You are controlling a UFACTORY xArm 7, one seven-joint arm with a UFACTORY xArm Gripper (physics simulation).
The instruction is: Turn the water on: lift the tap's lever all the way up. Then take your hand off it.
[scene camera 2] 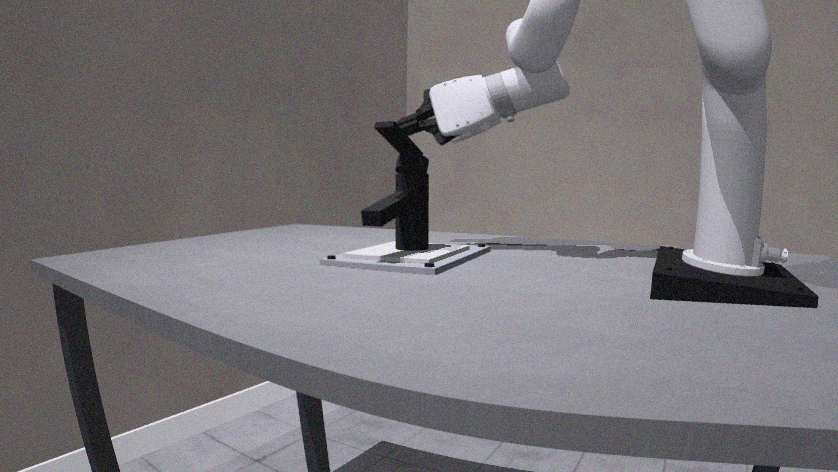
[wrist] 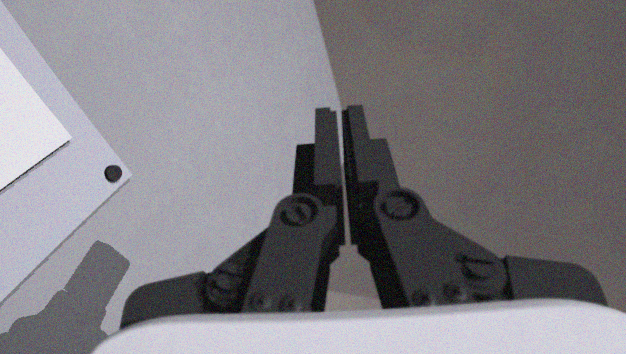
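Pixels of known places: gripper, fingertip midpoint: [wrist: 340, 139]; arm's base, link origin: [scene camera 2: 722, 265].
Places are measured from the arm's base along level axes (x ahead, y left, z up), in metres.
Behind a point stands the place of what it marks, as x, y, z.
A black tap [scene camera 2: 412, 211] {0.468, 0.016, 0.045} with a spout [scene camera 2: 384, 209] {0.448, 0.107, 0.053} stands on a pale base plate [scene camera 2: 375, 266] {0.457, 0.115, -0.019} [wrist: 75, 200] {0.541, -0.099, -0.016}. Its lever [scene camera 2: 398, 138] {0.465, 0.054, 0.149} is tilted steeply up from the top of the body, its free end raised toward the spout side. My gripper [scene camera 2: 402, 124] {0.565, -0.081, 0.177} [wrist: 340, 139] {0.565, -0.081, 0.177} is shut and empty. In the scene view its fingertips are beside the upper part of the lever, partly hidden at the lever's edge. Whether they touch it cannot be told. The tap's body and lever do not show in the wrist view.
The grey table [scene camera 2: 527, 340] {0.162, 0.302, -0.024} [wrist: 200, 75] {0.708, -0.053, -0.024} bears the plate and, to the right, the arm's black base [scene camera 2: 680, 285] {0.053, 0.117, -0.008}. Dark bolt heads [scene camera 2: 429, 265] {0.388, 0.095, -0.014} [wrist: 113, 173] {0.573, -0.095, -0.012} sit at the plate's corners. A shadow [wrist: 75, 300] {0.504, -0.162, -0.024} of the arm or tap falls beside the plate. Walls stand behind.
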